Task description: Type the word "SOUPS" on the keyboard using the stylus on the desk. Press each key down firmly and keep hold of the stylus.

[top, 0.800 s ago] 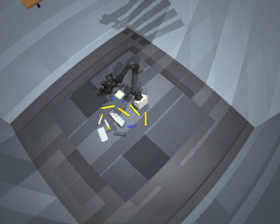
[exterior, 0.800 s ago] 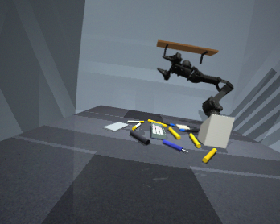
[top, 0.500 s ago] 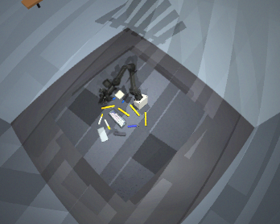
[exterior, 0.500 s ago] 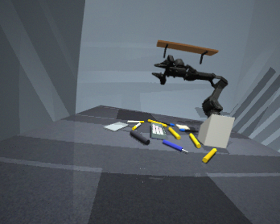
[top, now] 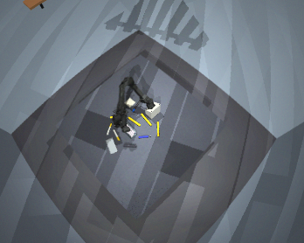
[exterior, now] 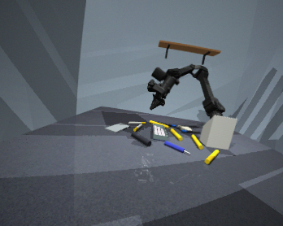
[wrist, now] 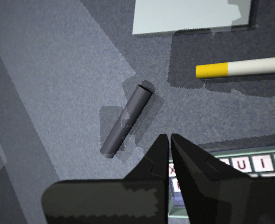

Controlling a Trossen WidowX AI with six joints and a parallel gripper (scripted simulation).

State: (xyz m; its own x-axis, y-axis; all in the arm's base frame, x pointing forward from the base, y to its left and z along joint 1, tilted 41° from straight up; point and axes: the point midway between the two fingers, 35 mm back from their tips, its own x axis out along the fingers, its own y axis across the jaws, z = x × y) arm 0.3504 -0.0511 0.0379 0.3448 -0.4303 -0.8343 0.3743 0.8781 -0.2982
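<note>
Now: the blue stylus 17 cm to the left of my gripper tip, 13 cm below it and 12 cm behind it. From my gripper tip the other things lie so: grey plate (15 cm ahead, 13 cm below, 5 cm to the right); yellow stick (18 cm behind, 13 cm below, 2 cm to the right); dark cylinder (12 cm below, 10 cm to the left, 4 cm ahead).
</note>
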